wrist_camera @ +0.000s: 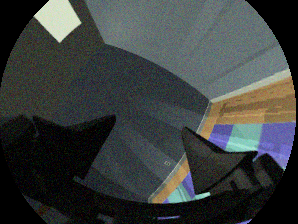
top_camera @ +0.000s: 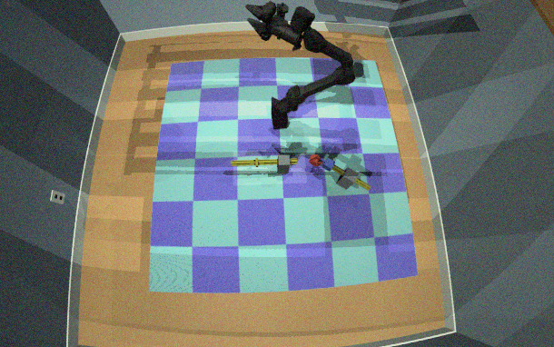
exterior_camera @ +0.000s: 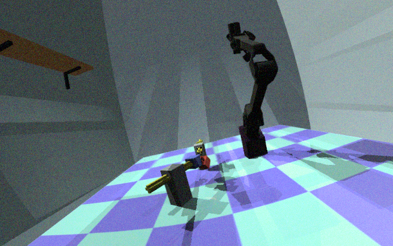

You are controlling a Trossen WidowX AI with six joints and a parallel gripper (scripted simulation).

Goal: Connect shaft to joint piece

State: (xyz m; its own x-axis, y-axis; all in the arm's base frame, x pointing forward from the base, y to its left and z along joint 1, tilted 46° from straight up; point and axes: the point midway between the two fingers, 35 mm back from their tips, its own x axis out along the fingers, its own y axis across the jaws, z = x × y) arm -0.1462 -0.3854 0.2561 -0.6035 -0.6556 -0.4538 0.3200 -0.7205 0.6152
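The reddish joint piece is 520 mm below my gripper tip, 410 mm ahead of it and 230 mm to the left of it.
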